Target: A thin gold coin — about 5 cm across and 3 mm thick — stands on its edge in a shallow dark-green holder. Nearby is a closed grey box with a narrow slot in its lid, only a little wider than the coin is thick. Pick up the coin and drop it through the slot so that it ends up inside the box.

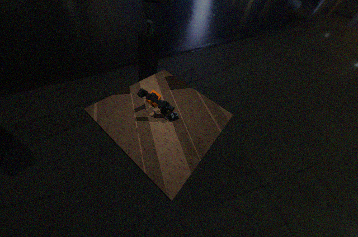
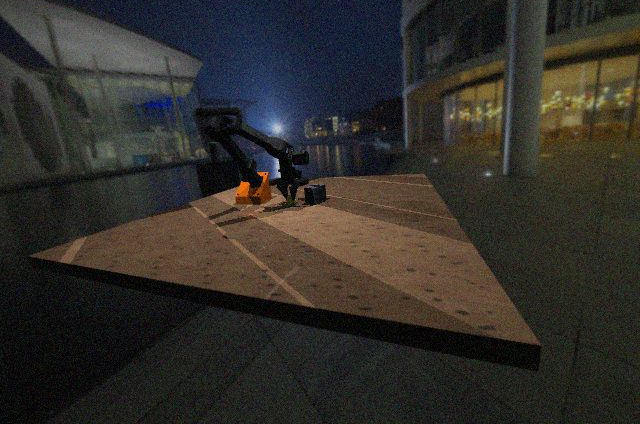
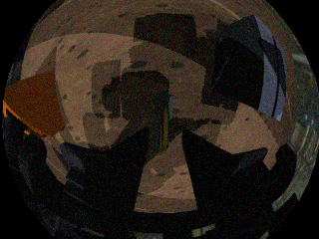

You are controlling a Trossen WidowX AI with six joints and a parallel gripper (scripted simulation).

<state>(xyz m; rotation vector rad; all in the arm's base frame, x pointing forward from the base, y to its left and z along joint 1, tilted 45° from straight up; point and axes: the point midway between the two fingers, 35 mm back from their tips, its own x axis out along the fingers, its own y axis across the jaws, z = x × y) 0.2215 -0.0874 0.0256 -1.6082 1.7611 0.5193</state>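
The gold coin is right at my gripper tip.
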